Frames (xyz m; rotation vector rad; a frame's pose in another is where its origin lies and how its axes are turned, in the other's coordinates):
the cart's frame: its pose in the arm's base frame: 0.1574 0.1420 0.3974 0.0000 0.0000 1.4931
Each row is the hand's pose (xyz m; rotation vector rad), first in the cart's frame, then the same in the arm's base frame.
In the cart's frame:
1: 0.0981 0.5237 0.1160 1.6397 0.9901 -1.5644
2: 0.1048 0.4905 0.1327 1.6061 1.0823 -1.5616
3: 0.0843 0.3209 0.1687 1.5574 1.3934 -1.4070
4: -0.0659 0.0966 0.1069 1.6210 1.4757 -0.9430
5: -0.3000 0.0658 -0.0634 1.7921 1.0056 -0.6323
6: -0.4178 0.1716 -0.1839 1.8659 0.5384 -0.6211
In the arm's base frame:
1: -0.3571 0.2805 0.5134 0.4616 1.5991 -0.4910
2: -0.3235 0.2846 0.5301 0.3856 1.6372 -0.4981
3: -0.1560 0.2510 0.5661 0.1735 1.8332 -0.4252
4: 0.0560 0.0838 0.5043 0.1753 2.0396 -0.0461
5: 0.0685 -0.1520 0.3340 0.6191 1.9137 0.3186
6: -0.0461 -0.2612 0.2135 0.9884 1.6365 0.3894

